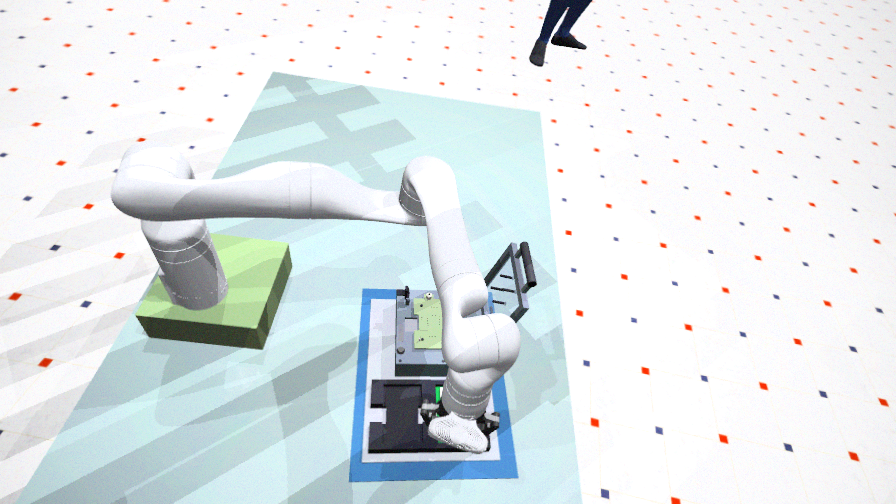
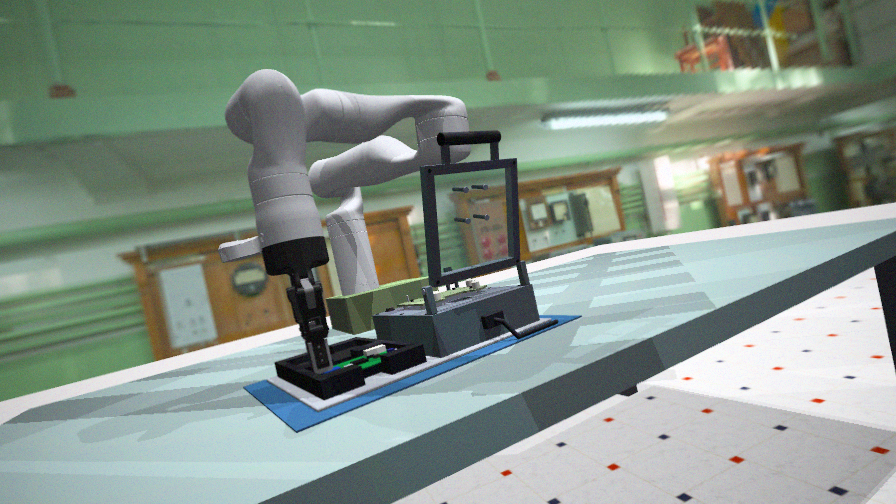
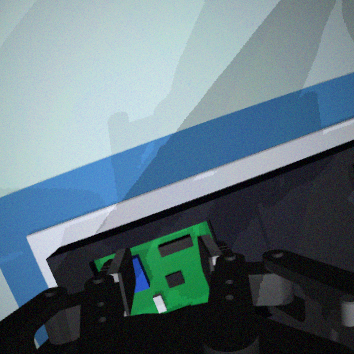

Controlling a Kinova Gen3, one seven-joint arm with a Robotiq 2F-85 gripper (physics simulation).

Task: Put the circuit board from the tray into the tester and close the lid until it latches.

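Pixels of known places: gripper, between the fingertips: (image 2: 322,369) (image 3: 165,257); arm's base, origin of its link: (image 1: 202,290) (image 2: 361,291).
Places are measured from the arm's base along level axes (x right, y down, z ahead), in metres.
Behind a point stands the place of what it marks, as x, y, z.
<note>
The green circuit board (image 3: 168,277) @[0.291, 0.060, 0.469] (image 1: 438,393) @[0.220, 0.061, 0.447] (image 2: 358,362) @[0.265, 0.059, 0.483] lies in the black tray (image 1: 394,432) @[0.287, 0.063, 0.358] (image 2: 313,383) @[0.331, 0.060, 0.501] (image 3: 298,211) @[0.293, 0.063, 0.379] at the near end of the blue mat. My gripper (image 3: 165,257) @[0.305, 0.056, 0.465] (image 2: 320,360) @[0.305, 0.056, 0.465] reaches down into the tray, with one finger on each side of the board, shut on it. The board rests low in the tray. The grey tester (image 1: 404,362) @[0.171, 0.021, 0.382] (image 2: 451,320) @[0.160, 0.035, 0.550] stands just behind the tray. Its lid frame (image 1: 508,282) @[0.086, -0.112, 0.578] (image 2: 426,219) @[0.174, -0.096, 0.564] stands open and upright, with a black handle (image 2: 468,136) @[0.111, -0.186, 0.601] on top. A pale board-shaped plate (image 1: 429,322) @[0.089, 0.012, 0.438] shows in the tester's bed.
The blue mat (image 1: 432,471) @[0.356, 0.079, 0.422] (image 2: 300,414) @[0.360, 0.079, 0.529] (image 3: 211,147) @[0.351, 0.079, 0.411] carries a white plate (image 3: 175,197) @[0.331, 0.075, 0.446] under the tray and tester. The arm's green base block (image 1: 250,294) @[0.014, -0.001, 0.089] stands to the left. A latch lever (image 2: 520,329) @[0.059, 0.075, 0.566] sticks out of the tester's side. A person's legs (image 1: 557,31) show far off.
</note>
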